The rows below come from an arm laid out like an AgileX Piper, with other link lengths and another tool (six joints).
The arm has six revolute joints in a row. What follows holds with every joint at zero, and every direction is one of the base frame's. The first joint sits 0.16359 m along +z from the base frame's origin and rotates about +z. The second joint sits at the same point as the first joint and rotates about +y. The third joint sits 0.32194 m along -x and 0.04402 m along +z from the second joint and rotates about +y. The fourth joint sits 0.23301 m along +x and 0.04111 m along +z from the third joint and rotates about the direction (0.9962, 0, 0.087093). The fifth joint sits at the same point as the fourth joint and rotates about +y. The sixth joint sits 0.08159 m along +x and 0.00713 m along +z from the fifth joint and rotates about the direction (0.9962, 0, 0.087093). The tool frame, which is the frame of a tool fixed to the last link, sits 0.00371 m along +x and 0.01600 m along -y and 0.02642 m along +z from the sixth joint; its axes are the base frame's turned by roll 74.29, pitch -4.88 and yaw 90.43 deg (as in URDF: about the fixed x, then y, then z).
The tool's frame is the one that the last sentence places.
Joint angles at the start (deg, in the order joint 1, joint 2, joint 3, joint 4, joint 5, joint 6):
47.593 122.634 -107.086 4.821 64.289 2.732
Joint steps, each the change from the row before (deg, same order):
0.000 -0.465 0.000 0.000 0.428 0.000
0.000 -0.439 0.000 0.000 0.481 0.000
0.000 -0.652 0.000 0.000 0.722 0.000
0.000 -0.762 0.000 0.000 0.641 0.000
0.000 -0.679 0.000 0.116 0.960 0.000
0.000 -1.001 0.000 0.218 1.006 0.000
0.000 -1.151 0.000 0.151 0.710 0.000
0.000 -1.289 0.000 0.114 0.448 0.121
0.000 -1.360 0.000 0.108 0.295 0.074
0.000 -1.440 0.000 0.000 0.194 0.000
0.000 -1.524 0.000 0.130 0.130 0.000
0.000 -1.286 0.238 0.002 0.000 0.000
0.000 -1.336 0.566 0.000 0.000 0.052
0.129 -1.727 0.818 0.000 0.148 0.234
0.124 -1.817 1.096 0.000 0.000 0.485
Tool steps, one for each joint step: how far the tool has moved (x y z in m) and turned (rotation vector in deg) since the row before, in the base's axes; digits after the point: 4 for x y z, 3 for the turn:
-0.0012 -0.0013 0.0036 0.033 -0.021 0.035
-0.0013 -0.0013 0.0034 -0.025 0.032 0.040
-0.0019 -0.0020 0.0050 -0.043 0.053 0.060
-0.0021 -0.0022 0.0059 0.096 -0.077 0.053
-0.0024 -0.0023 0.0049 -0.120 0.280 0.065
-0.0032 -0.0030 0.0075 0.152 0.169 0.061
-0.0033 -0.0032 0.0089 0.434 -0.184 0.049
-0.0034 -0.0035 0.0101 0.716 -0.451 -0.084
-0.0036 -0.0037 0.0107 0.871 -0.618 -0.049
-0.0038 -0.0041 0.0114 0.921 -0.840 0.019
-0.0042 -0.0044 0.0119 1.117 -0.844 0.011
-0.0037 -0.0040 0.0088 0.775 -0.705 0.000
-0.0041 -0.0045 0.0074 0.578 -0.502 -0.048
-0.0063 -0.0056 0.0088 0.606 -0.434 -0.072
-0.0066 -0.0062 0.0078 0.627 -0.315 -0.321

